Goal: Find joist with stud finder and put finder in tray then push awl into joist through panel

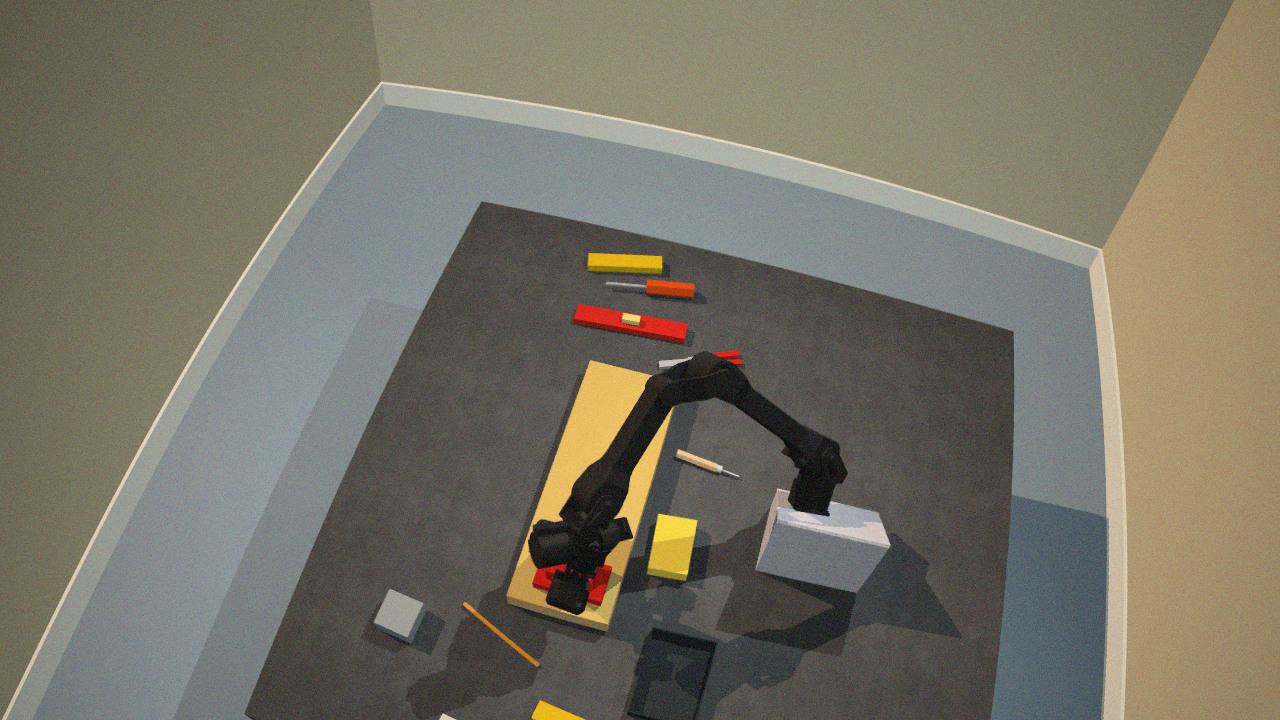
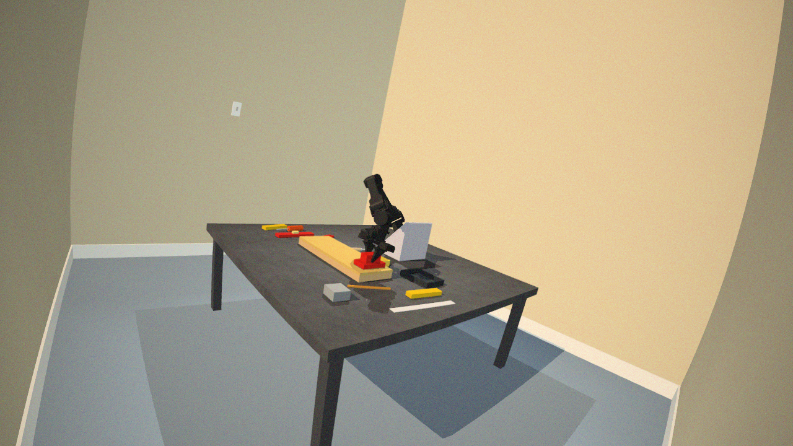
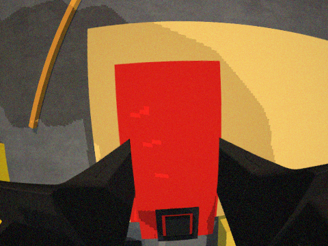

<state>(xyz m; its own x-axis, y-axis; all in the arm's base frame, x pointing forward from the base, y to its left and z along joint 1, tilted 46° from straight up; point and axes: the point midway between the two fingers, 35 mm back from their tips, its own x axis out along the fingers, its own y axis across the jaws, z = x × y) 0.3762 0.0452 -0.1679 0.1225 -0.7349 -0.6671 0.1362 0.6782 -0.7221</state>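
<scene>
Right now my gripper tip is 40 mm past the square indicator, 30 mm below it and 10 mm to the right of it. Also, from my gripper tip: red stud finder 20 mm behind, 20 mm above; then orange pencil 110 mm to the left, 100 mm ahead, 60 mm below; then yellow block 170 mm behind, 100 mm to the right, 50 mm below.
</scene>
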